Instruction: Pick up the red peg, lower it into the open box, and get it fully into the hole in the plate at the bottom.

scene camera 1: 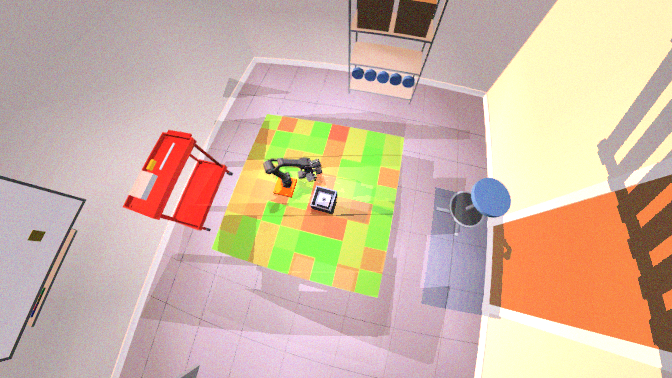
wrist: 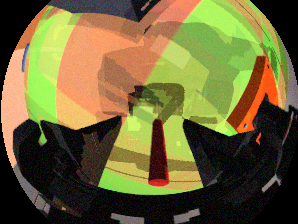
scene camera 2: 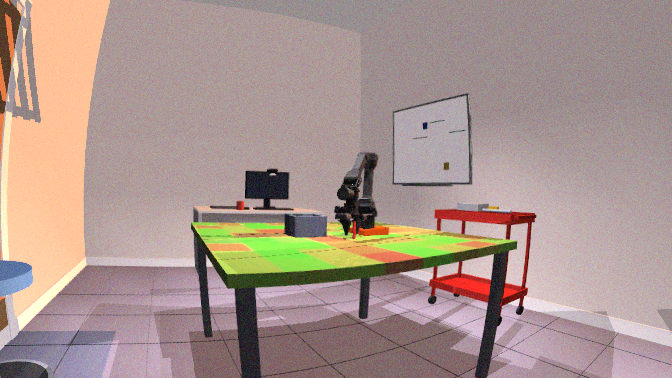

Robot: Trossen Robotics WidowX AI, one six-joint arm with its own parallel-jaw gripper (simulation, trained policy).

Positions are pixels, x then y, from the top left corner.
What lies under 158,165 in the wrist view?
A red peg.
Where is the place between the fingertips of the gripper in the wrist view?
At 152,121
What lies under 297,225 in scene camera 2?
A dark box.
